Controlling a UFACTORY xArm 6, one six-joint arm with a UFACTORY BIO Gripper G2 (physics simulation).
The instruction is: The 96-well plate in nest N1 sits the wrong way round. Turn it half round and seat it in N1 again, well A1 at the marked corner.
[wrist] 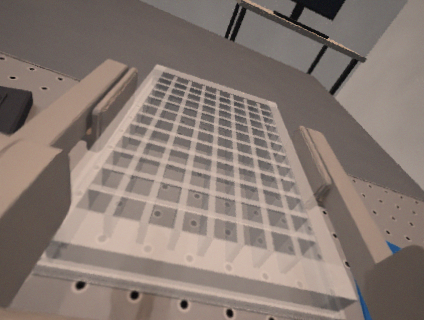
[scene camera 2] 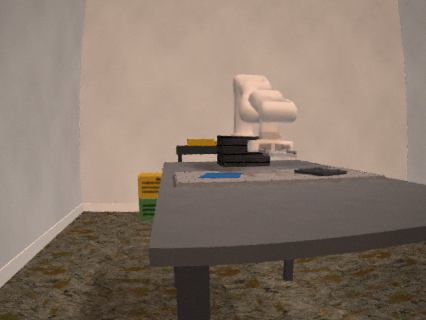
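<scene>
A clear 96-well plate (wrist: pixel 207 150) fills the middle of the wrist view, its long sides between the two finger pads. My gripper (scene camera 2: pixel 285 149) (wrist: pixel 214 134) is shut on the plate and holds it above the perforated board (scene camera 2: pixel 270 176) (wrist: pixel 395 211). The plate looks roughly level; no well marking can be read. A flat dark fixture (scene camera 2: pixel 320 171) lies on the board at the right in the scene view. A dark block (wrist: pixel 14 111) shows at the left edge of the wrist view. I cannot tell which nest is N1, nor see its marked corner.
A blue patch (scene camera 2: pixel 220 175) (wrist: pixel 393 247) lies on the board. A black stacked block (scene camera 2: pixel 232 151) stands behind the board, by the arm's base. The board lies on a grey table (scene camera 2: pixel 280 215) (wrist: pixel 170 37). A side table with a yellow item (scene camera 2: pixel 201 142) stands farther back.
</scene>
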